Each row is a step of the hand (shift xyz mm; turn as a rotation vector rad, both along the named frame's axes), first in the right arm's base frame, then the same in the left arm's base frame.
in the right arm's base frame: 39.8 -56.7 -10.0 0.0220 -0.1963 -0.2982
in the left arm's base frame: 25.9 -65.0 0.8 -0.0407 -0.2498 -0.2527
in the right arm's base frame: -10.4 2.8 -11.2 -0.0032 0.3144 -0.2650
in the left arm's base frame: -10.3 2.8 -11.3 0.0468 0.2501 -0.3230
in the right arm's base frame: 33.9 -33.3 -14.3 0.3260 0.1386 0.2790
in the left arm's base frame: 24.9 -42.2 -8.0 0.3661 0.1131 0.2378
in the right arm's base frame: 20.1 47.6 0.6 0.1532 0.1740 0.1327
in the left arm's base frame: 29.9 41.1 -9.5 0.1955 0.1575 0.0913
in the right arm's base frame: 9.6 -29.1 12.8 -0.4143 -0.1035 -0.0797
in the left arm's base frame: 4.0 -27.5 18.2 -0.4312 -0.0215 -0.0478
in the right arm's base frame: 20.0 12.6 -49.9 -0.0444 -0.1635 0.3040
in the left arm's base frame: 18.9 -2.0 -51.9 -0.0581 -0.0878 0.3317
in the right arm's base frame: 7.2 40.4 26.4 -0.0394 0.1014 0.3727
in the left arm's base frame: 17.5 42.1 17.5 0.0083 0.1774 0.3453
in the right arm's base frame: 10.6 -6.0 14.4 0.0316 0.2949 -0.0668
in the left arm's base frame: 10.0 -5.3 15.1 0.0897 0.2618 -0.1258
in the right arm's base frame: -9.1 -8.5 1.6 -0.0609 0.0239 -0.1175
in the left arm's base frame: -10.6 -5.8 3.5 -0.0620 0.0139 -0.1185
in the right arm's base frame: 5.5 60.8 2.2 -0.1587 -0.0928 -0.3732
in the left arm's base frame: 18.6 57.3 -10.3 -0.1995 -0.1249 -0.3430
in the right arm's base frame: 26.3 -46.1 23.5 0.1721 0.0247 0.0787
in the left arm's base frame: 17.3 -45.4 31.7 0.1782 0.0002 0.0682
